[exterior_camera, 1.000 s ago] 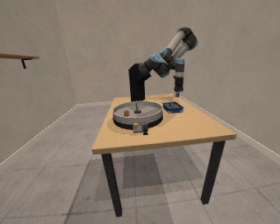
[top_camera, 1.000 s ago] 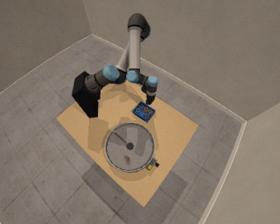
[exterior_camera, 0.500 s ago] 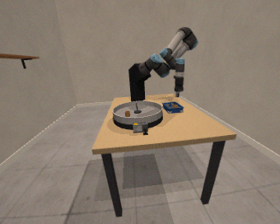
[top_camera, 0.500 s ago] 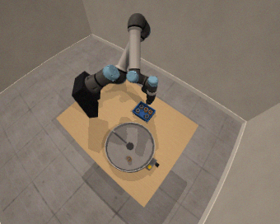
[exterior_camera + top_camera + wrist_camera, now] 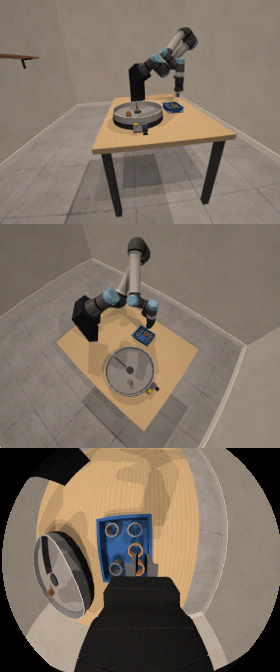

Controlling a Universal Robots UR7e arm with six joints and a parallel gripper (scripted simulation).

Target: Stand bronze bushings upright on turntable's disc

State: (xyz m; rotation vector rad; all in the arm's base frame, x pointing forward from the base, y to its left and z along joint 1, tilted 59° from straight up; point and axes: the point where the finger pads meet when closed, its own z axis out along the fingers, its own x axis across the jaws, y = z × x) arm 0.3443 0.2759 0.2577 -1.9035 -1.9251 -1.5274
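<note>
The blue crate lies 10 mm ahead of my hand, 40 mm to the right of it and 120 mm below it. From my hand the other things lie so: grey turntable disc (240 mm ahead, 340 mm to the right, 90 mm below).
</note>
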